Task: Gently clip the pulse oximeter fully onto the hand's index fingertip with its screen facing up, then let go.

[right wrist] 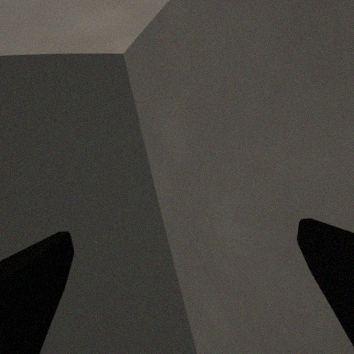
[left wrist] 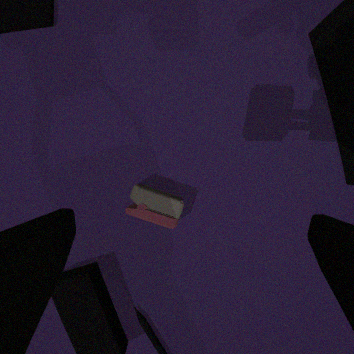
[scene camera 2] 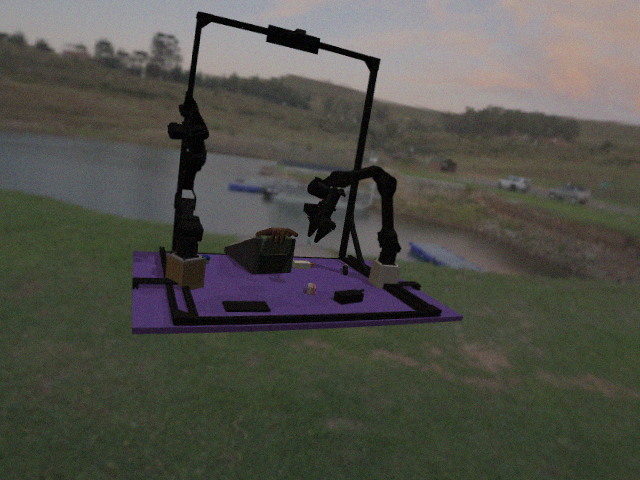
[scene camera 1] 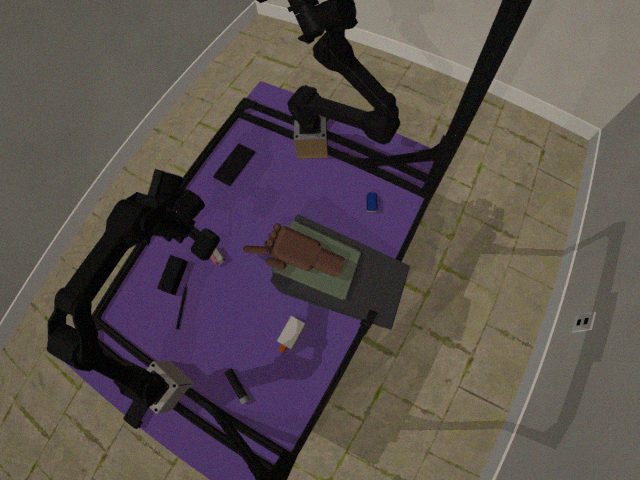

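Note:
The pulse oximeter, with a white half and a pink half, lies on its side on the purple table. My left gripper is open and empty above it, pointing down; the oximeter shows left of centre between the fingers in the left wrist view. The brown hand rests on a green pad on a dark wedge. Its index finger sticks out past the wedge, bare. My right gripper is open and empty, raised well away from the table and facing the walls.
A black box and a dark pen lie near the oximeter. A flat black slab, a blue item, a white box with an orange tip and a dark cylinder lie farther off.

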